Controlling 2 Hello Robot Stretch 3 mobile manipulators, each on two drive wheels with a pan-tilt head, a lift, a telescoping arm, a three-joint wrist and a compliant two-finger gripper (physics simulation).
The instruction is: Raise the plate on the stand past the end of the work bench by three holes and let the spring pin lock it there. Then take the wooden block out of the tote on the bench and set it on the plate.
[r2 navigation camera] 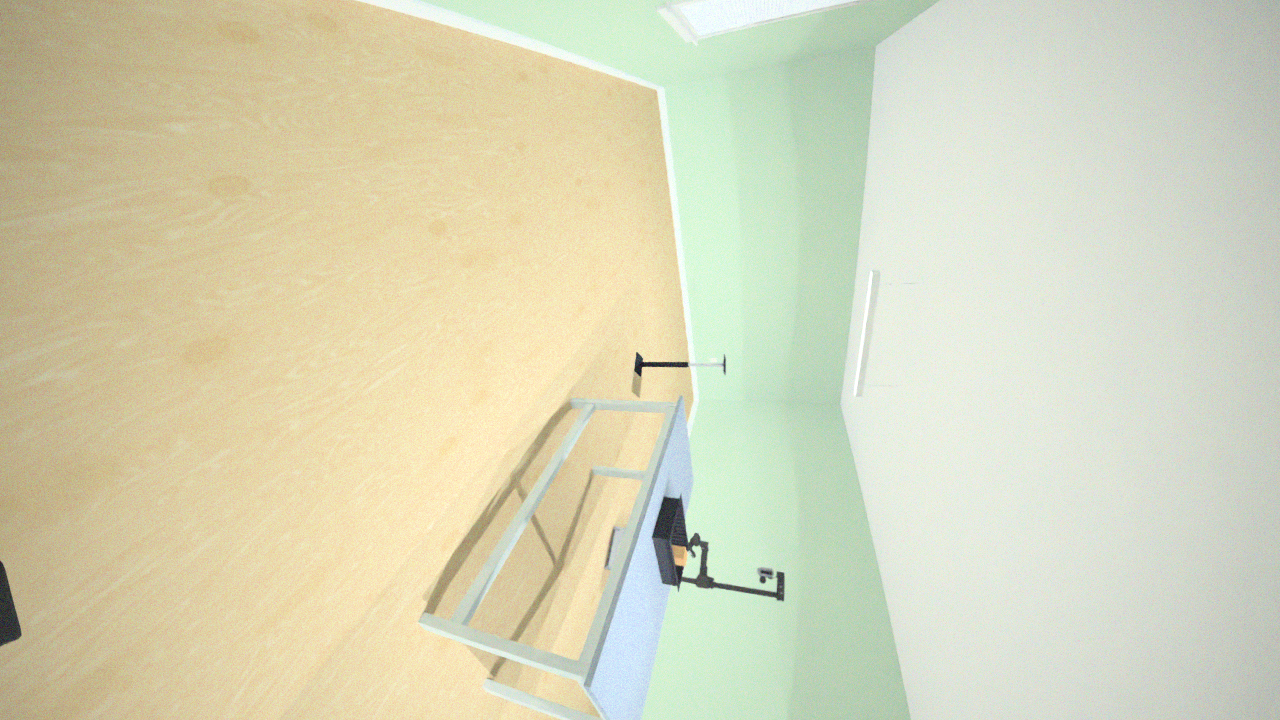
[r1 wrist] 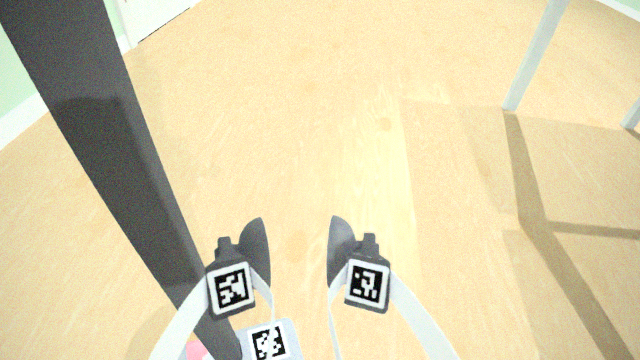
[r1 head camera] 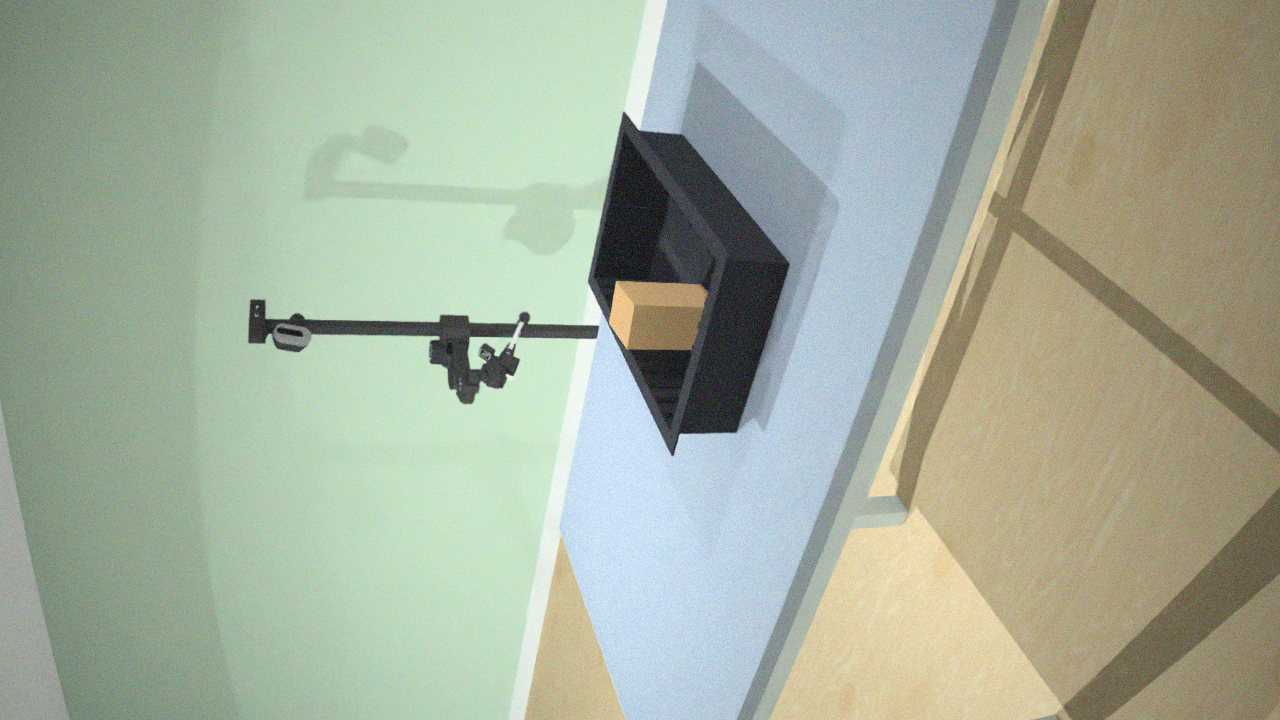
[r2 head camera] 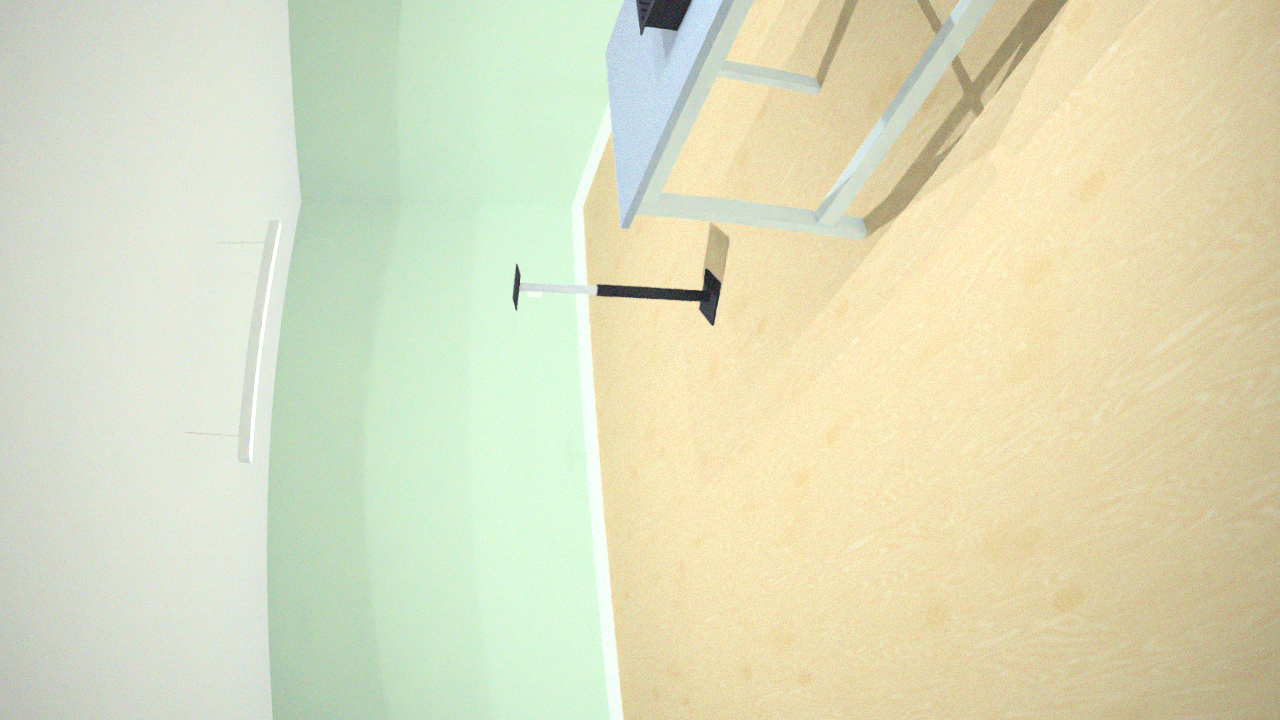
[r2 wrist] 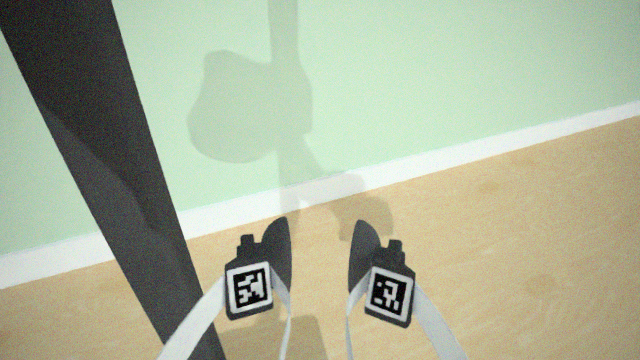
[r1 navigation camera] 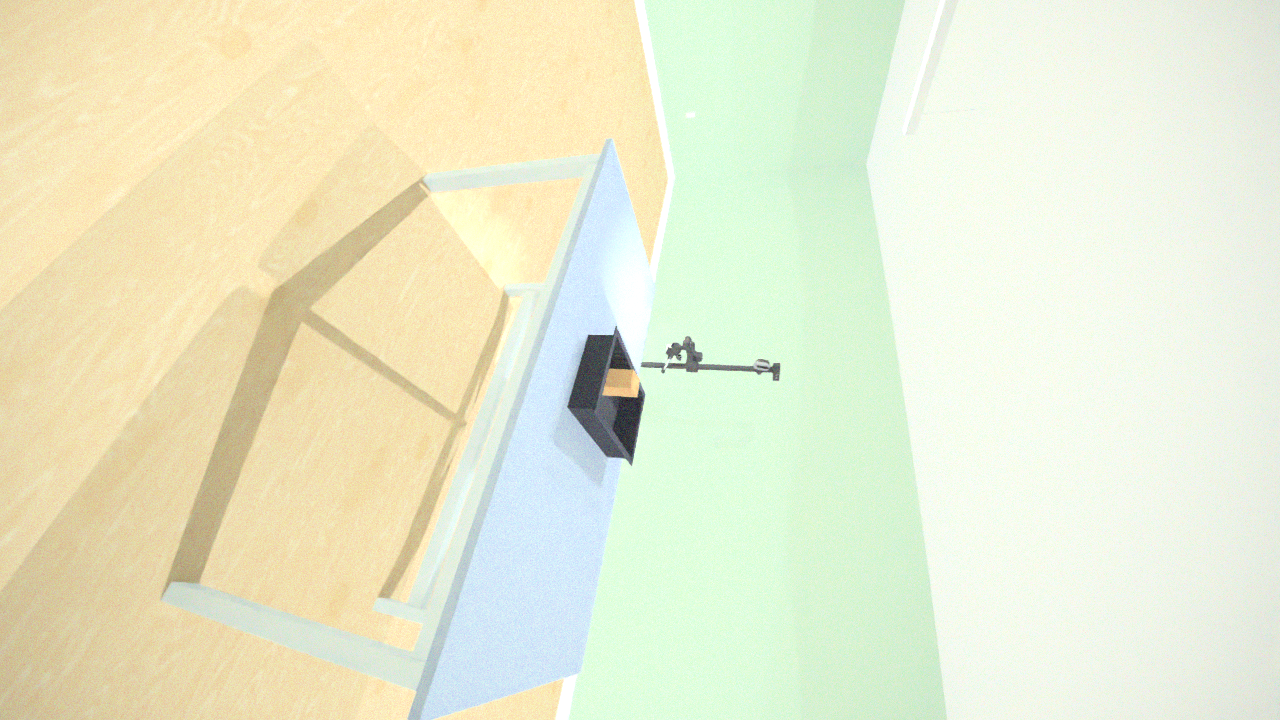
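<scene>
A wooden block (r1 head camera: 664,317) (r1 navigation camera: 621,382) (r2 navigation camera: 680,556) sits in the black tote (r1 head camera: 742,331) (r1 navigation camera: 588,376) (r2 navigation camera: 663,546) on the blue bench (r1 head camera: 680,555) (r1 navigation camera: 528,537) (r2 head camera: 653,116) (r2 navigation camera: 617,653). Past the bench's end, a stand (r2 head camera: 653,291) (r2 navigation camera: 664,364) carries a dark plate (r2 head camera: 516,286) (r2 navigation camera: 724,364) on a light post above a black sleeve; its holes and pin are too small to tell. The r1 gripper (r1 wrist: 299,252) is open, with floor behind it. The r2 gripper (r2 wrist: 320,257) is open, with floor and wall behind it. Neither is at the block or plate.
The other robot's dark mast (r1 head camera: 375,328) (r1 navigation camera: 729,368) (r2 navigation camera: 742,589) rises across the bench in both robots' views. Bench legs (r1 navigation camera: 510,170) (r2 head camera: 760,214) (r2 navigation camera: 626,405) and a low rail (r2 head camera: 886,129) (r2 navigation camera: 528,510) stand near the floor. The stand's base (r2 head camera: 709,297) is close to the bench end.
</scene>
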